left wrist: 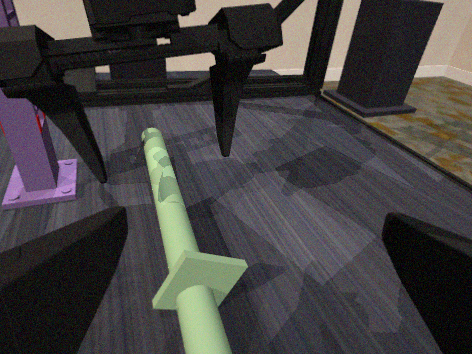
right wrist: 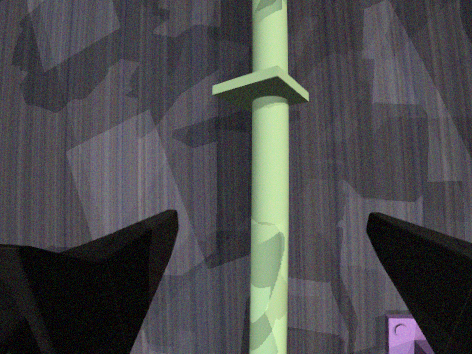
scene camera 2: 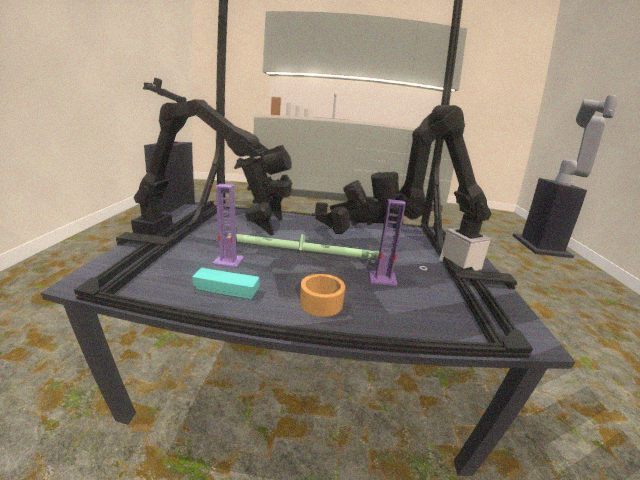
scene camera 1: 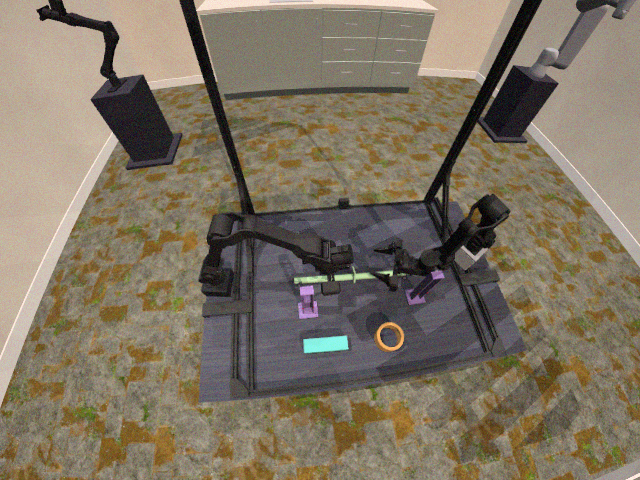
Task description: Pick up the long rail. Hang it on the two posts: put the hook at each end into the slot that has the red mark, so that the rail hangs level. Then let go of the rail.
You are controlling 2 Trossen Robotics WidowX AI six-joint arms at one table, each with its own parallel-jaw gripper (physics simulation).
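Pixels of known places: left gripper, fingertip midpoint: (left wrist: 256,221) (scene camera 2: 323,212) (scene camera 1: 371,261); right gripper, fingertip midpoint: (left wrist: 167,168) (right wrist: 272,220) (scene camera 2: 276,227) (scene camera 1: 335,273); left arm's base, origin of the base link: (scene camera 2: 469,233) (scene camera 1: 472,246); right arm's base, origin of the base link: (scene camera 2: 151,217) (scene camera 1: 215,279).
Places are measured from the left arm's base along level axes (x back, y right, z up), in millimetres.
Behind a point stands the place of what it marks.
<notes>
The long light-green rail (scene camera 1: 372,275) @(z -74, x -395, y 175 mm) (scene camera 2: 273,242) @(z -79, x -533, y 254 mm) (left wrist: 175,220) @(z -72, x -507, y 250 mm) (right wrist: 270,165) @(z -72, x -496, y 243 mm), with a square flange midway, lies low behind two purple slotted posts, left (scene camera 1: 307,290) @(z 108, x -672, y 218 mm) (scene camera 2: 225,186) @(z 108, x -674, y 208 mm) and right (scene camera 1: 437,274) @(z 108, x -304, y 11 mm) (scene camera 2: 396,203) @(z 106, x -312, y 0 mm). Both posts stand upright with red marks low on them in scene camera 2. The hooks cannot be seen clearly. My right gripper (scene camera 2: 275,225) @(z -34, x -523, y 257 mm) (left wrist: 167,168) @(z -34, x -523, y 257 mm) (right wrist: 272,220) @(z -34, x -523, y 257 mm) is open and empty, pointing down above the rail on the left-post side of the flange, its fingertips either side of it. My left gripper (scene camera 1: 376,262) @(z 25, x -405, y 198 mm) (scene camera 2: 323,214) @(z 25, x -405, y 198 mm) (left wrist: 256,221) @(z 25, x -405, y 198 mm) is open and empty above the rail, nearer the right post.
A turquoise block (scene camera 1: 325,344) @(z -71, x -701, y 77 mm) (scene camera 2: 225,283) @(z -74, x -703, y 53 mm) lies in front of the left post. An orange ring (scene camera 1: 381,344) @(z -57, x -550, y -39 mm) (scene camera 2: 322,304) @(z -74, x -525, y -82 mm) stands in front, between the posts. Black frame bars edge the table. The two grippers are close together. A small white ring (scene camera 2: 423,268) @(z -103, x -155, y 13 mm) lies right of the right post.
</notes>
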